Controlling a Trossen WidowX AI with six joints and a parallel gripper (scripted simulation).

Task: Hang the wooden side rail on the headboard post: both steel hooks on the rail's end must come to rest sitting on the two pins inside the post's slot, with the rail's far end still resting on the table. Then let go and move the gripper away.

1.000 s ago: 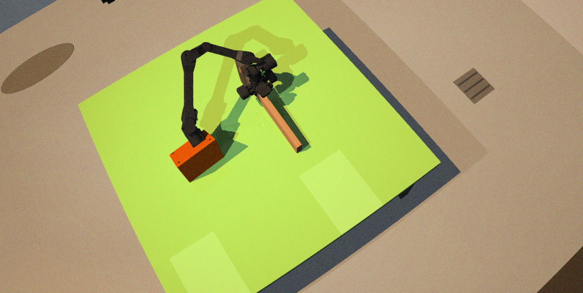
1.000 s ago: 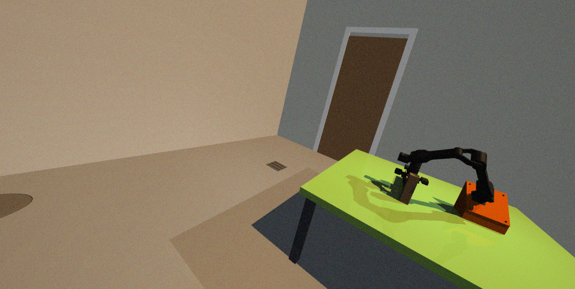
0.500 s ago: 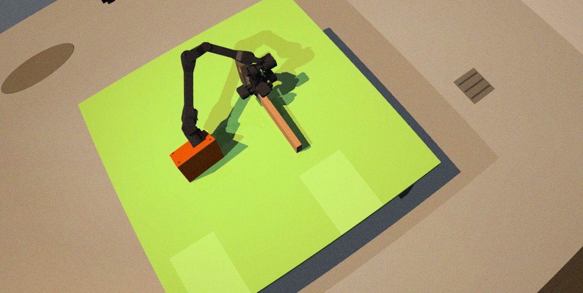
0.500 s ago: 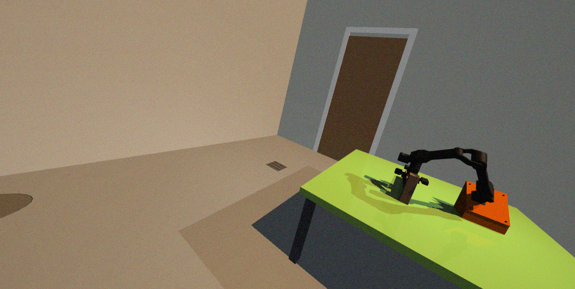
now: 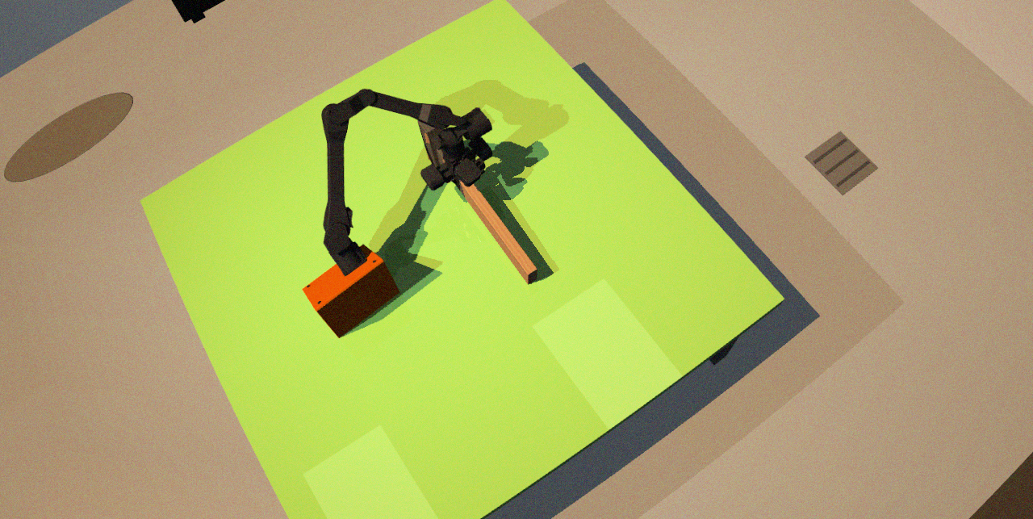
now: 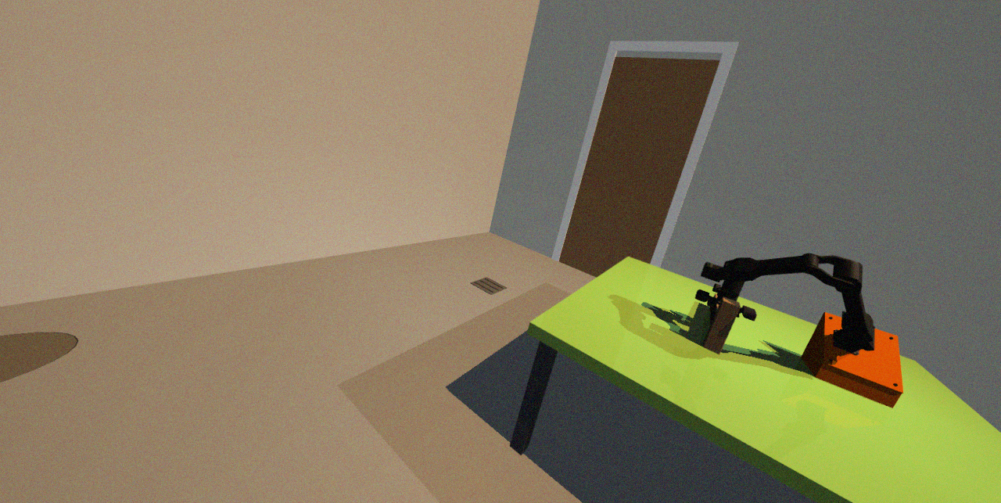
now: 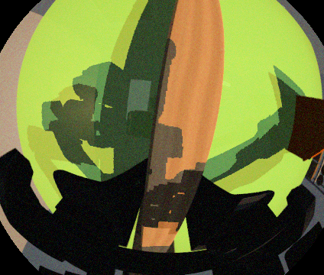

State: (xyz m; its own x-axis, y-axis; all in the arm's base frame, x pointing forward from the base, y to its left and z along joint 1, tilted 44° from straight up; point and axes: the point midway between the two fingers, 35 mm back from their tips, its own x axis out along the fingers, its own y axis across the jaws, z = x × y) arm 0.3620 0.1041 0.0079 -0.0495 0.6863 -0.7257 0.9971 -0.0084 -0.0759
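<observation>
My gripper tip is 120 mm to the right of the headboard post, 40 mm below it and 10 mm short of it.
</observation>
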